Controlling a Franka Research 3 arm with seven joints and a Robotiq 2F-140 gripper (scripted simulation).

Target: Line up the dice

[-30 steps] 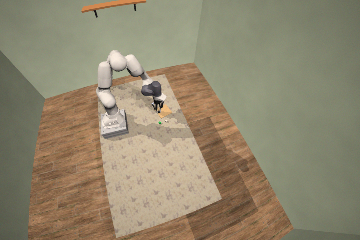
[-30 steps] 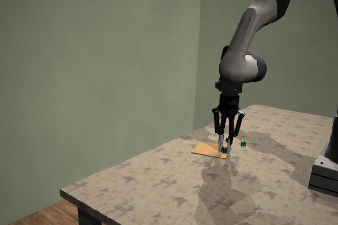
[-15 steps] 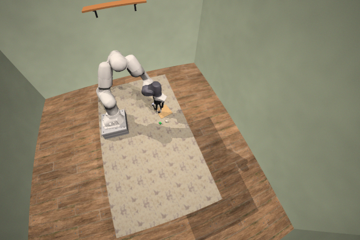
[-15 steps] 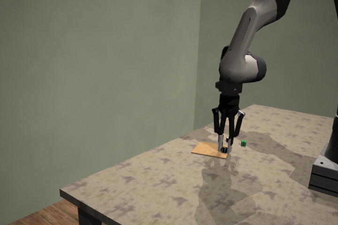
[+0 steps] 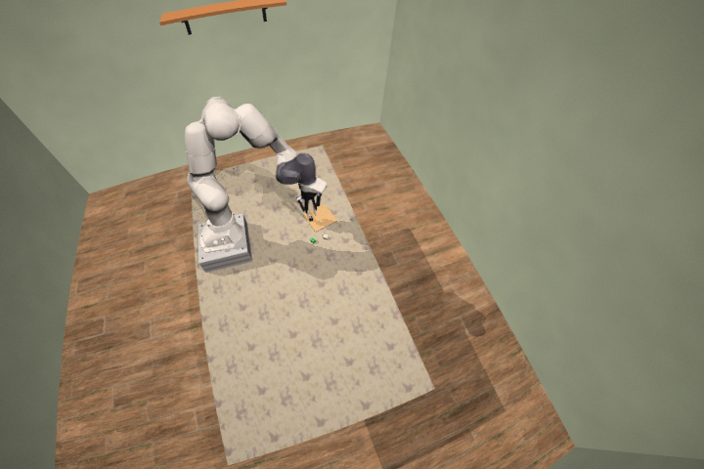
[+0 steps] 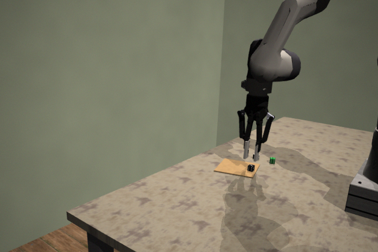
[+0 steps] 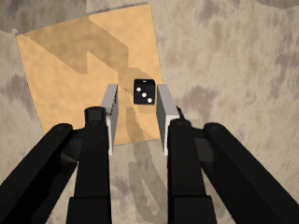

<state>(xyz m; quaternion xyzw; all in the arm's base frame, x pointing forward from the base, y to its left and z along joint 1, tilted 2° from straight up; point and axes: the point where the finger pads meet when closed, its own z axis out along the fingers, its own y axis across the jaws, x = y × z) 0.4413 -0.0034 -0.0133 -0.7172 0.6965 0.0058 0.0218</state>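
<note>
My hand is 13 cm to the left of the green die, 7 cm above it and 4 cm past it. Also, from my hand: tan mat 8 cm below, 5 cm ahead; then black die 6 cm below, 1 cm behind; then white die 13 cm to the right, 7 cm below, 3 cm ahead.
</note>
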